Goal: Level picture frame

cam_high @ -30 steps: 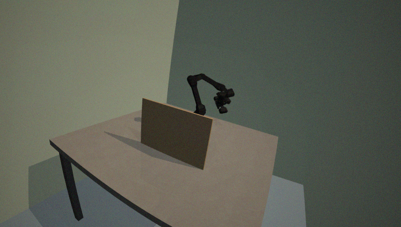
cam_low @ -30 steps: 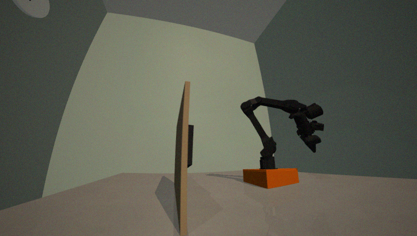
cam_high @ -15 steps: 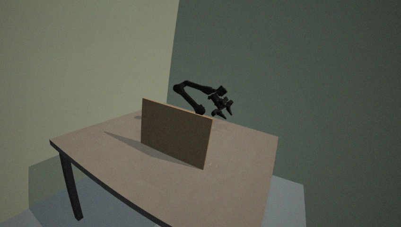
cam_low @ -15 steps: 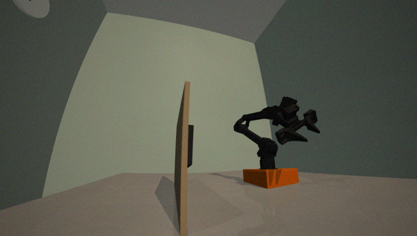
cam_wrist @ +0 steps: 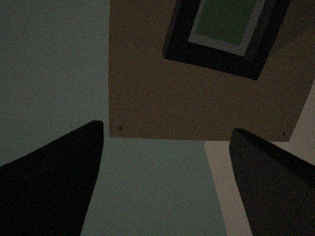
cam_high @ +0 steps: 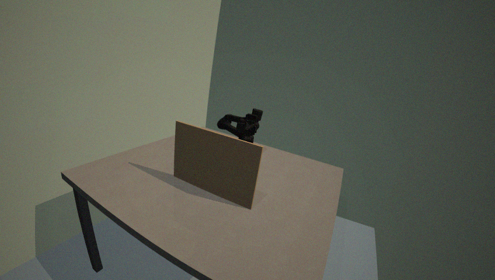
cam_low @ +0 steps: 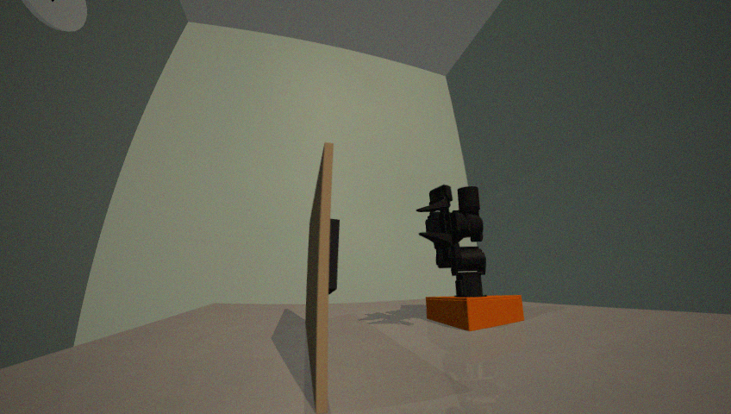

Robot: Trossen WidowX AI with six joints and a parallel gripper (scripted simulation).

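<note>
My gripper tip is now 22 cm short of the picture frame, 1 cm to the left of it and 9 cm above it. Also, from my gripper tip: wall board 23 cm ahead, 2 cm to the right, 10 cm below.
</note>
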